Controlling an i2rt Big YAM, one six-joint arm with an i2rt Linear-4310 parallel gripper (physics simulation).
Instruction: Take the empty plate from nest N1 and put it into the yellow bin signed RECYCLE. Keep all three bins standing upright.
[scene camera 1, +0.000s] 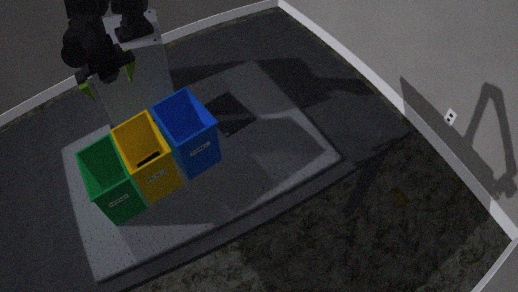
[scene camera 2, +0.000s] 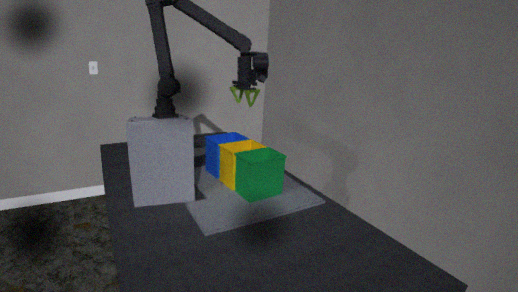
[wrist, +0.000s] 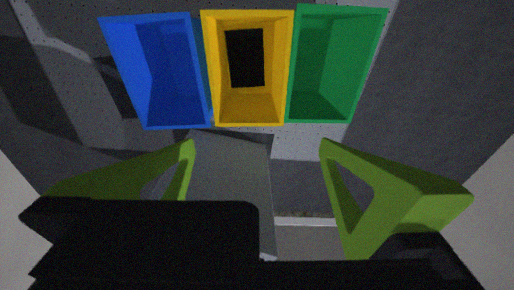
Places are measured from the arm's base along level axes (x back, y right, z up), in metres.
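Pixels of known places: gripper, fingertip midpoint: (scene camera 1: 113, 91) (scene camera 2: 244, 104) (wrist: 257, 144); arm's base, link origin: (scene camera 1: 133, 32) (scene camera 2: 165, 117).
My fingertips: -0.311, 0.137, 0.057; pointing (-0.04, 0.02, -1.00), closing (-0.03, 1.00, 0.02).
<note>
For each thing: its top centre in the pictures, then the offset to it from my fingertips, as dx, dy, dz. "spot": a spot on its surface instead. Level surfaces: height alone.
- black plate, top centre: (wrist: 246, 60) (scene camera 1: 156, 171) -0.009, -0.019, -0.353
- yellow bin, top centre: (wrist: 248, 77) (scene camera 1: 138, 140) (scene camera 2: 242, 145) -0.006, -0.010, -0.190
- upright green bin, top centre: (wrist: 328, 73) (scene camera 1: 100, 165) (scene camera 2: 260, 154) -0.015, +0.122, -0.190
- upright blue bin, top centre: (wrist: 161, 80) (scene camera 1: 181, 114) (scene camera 2: 226, 137) +0.002, -0.153, -0.190
- pale perforated board, surface height: dz -0.369
- dark square patch, surface spot: (scene camera 1: 230, 114) spot: +0.052, -0.330, -0.358
The black plate (scene camera 1: 148, 159) (wrist: 246, 57) lies down inside the yellow bin (scene camera 1: 160, 186) (scene camera 2: 228, 167) (wrist: 250, 107); whether it lies fully flat is hard to tell. The yellow bin stands upright between the upright green bin (scene camera 1: 127, 210) (scene camera 2: 260, 177) (wrist: 345, 60) and the upright blue bin (scene camera 1: 200, 162) (scene camera 2: 212, 160) (wrist: 170, 75). My gripper (scene camera 1: 110, 89) (scene camera 2: 245, 104) (wrist: 257, 144) is wide open and empty, pointing down well above the bins and, in the wrist view, off their near side. Nest N1 cannot be made out by its sign.
The bins stand on a pale perforated board (scene camera 1: 112, 250) (scene camera 2: 225, 222). A dark square patch (scene camera 1: 230, 114) shows on the board beside the blue bin. A tall grey pedestal (scene camera 1: 132, 75) (scene camera 2: 162, 165) under the arm's base stands close to the board. A wall (scene camera 2: 400, 125) rises behind the table.
</note>
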